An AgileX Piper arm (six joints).
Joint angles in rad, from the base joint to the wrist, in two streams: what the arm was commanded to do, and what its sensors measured. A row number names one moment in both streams.
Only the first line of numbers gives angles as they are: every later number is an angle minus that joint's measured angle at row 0.
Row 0, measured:
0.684 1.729 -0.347 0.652 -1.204 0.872
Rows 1 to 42, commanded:
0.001 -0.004 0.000 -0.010 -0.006 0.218
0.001 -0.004 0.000 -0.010 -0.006 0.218
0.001 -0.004 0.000 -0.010 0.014 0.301
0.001 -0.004 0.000 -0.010 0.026 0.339
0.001 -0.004 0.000 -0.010 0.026 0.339
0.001 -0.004 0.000 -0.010 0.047 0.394
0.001 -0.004 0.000 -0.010 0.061 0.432
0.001 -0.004 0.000 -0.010 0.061 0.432
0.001 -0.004 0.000 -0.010 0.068 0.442
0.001 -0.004 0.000 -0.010 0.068 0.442
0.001 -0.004 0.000 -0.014 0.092 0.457
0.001 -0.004 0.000 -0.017 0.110 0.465
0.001 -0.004 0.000 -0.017 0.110 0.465
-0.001 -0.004 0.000 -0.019 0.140 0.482
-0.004 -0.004 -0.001 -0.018 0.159 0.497
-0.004 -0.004 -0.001 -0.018 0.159 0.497
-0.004 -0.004 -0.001 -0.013 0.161 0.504
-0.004 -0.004 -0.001 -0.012 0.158 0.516
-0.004 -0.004 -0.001 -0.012 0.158 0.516
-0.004 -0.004 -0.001 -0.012 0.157 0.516
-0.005 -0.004 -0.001 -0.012 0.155 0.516
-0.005 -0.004 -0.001 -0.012 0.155 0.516
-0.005 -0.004 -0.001 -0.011 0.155 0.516
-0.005 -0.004 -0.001 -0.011 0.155 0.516
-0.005 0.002 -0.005 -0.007 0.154 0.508
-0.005 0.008 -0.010 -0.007 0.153 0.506
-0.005 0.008 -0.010 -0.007 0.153 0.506
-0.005 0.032 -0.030 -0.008 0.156 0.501
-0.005 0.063 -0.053 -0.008 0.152 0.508
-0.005 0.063 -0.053 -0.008 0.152 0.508
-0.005 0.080 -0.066 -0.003 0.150 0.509
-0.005 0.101 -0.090 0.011 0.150 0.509
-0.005 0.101 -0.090 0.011 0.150 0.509
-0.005 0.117 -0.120 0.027 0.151 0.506
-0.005 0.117 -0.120 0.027 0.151 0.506
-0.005 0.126 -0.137 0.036 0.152 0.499
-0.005 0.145 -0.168 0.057 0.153 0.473
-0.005 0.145 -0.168 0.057 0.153 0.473
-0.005 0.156 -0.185 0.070 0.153 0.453
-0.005 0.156 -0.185 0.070 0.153 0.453
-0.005 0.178 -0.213 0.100 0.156 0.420
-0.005 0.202 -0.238 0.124 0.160 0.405
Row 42, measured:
-0.001 0.176 -0.201 0.090 0.156 0.450
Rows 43 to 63, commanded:
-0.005 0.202 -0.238 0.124 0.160 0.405
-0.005 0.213 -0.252 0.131 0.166 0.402
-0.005 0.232 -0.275 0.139 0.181 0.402
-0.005 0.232 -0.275 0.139 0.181 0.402
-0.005 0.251 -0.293 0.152 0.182 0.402
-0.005 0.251 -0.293 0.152 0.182 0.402
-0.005 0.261 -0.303 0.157 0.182 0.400
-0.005 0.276 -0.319 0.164 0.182 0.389
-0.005 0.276 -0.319 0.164 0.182 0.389
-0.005 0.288 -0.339 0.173 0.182 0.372
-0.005 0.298 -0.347 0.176 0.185 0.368
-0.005 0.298 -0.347 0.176 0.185 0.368
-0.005 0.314 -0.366 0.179 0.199 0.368
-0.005 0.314 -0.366 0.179 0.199 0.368
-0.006 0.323 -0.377 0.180 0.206 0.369
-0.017 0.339 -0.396 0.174 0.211 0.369
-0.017 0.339 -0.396 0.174 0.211 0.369
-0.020 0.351 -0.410 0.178 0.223 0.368
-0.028 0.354 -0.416 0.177 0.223 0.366
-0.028 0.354 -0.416 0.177 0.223 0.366
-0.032 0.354 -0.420 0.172 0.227 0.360
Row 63, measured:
-0.022 0.353 -0.406 0.178 0.218 0.381
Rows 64 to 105, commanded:
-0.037 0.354 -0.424 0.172 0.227 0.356
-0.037 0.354 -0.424 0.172 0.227 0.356
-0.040 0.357 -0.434 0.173 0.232 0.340
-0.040 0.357 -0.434 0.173 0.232 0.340
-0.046 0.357 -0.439 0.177 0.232 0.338
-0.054 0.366 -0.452 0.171 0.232 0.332
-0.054 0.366 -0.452 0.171 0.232 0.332
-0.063 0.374 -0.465 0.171 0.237 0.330
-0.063 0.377 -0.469 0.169 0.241 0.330
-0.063 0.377 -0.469 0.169 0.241 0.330
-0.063 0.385 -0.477 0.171 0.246 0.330
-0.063 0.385 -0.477 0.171 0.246 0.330
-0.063 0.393 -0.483 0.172 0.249 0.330
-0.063 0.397 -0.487 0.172 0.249 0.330
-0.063 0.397 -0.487 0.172 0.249 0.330
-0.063 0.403 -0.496 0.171 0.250 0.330
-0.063 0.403 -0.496 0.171 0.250 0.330
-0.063 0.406 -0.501 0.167 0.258 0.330
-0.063 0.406 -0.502 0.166 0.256 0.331
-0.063 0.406 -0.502 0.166 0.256 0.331
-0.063 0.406 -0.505 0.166 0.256 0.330
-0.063 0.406 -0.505 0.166 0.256 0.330
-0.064 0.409 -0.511 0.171 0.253 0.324
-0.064 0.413 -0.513 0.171 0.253 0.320
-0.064 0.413 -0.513 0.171 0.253 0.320
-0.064 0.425 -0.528 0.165 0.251 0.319
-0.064 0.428 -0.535 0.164 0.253 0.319
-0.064 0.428 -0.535 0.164 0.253 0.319
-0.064 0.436 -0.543 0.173 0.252 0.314
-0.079 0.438 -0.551 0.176 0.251 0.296
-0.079 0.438 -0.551 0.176 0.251 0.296
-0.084 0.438 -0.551 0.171 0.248 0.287
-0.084 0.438 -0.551 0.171 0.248 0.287
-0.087 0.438 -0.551 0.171 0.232 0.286
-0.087 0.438 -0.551 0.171 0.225 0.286
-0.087 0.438 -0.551 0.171 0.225 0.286
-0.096 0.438 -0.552 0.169 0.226 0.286
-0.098 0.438 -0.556 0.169 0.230 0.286
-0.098 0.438 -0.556 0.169 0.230 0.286
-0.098 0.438 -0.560 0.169 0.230 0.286
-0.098 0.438 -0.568 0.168 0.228 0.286
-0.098 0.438 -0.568 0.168 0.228 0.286
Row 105, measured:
-0.092 0.437 -0.546 0.179 0.253 0.301
